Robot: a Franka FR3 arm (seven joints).
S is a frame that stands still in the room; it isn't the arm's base.
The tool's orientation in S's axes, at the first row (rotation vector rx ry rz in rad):
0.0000, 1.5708, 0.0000
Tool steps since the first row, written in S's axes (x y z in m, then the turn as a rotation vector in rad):
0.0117, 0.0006, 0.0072, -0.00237, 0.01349, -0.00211
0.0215, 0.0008, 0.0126, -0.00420, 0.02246, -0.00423
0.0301, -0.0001, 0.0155, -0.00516, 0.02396, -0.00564
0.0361, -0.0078, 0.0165, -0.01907, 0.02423, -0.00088
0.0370, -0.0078, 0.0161, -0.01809, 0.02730, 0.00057
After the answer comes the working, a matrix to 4 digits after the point.
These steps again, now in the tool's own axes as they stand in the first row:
-0.0072, 0.0006, 0.0117, 0.00211, 0.01349, -0.00237
-0.0126, 0.0008, 0.0215, 0.00423, 0.02246, -0.00420
-0.0155, -0.0001, 0.0301, 0.00564, 0.02396, -0.00516
-0.0165, -0.0078, 0.0361, 0.00088, 0.02423, -0.01907
-0.0161, -0.0078, 0.0370, -0.00057, 0.02730, -0.01809

The tool's axes in the first row as the columns of a matrix, in S's axes (rounded; the answer above uses it unrounded):
0.0000, 0.0000, 1.0000
0.0000, 1.0000, 0.0000
-1.0000, 0.0000, 0.0000

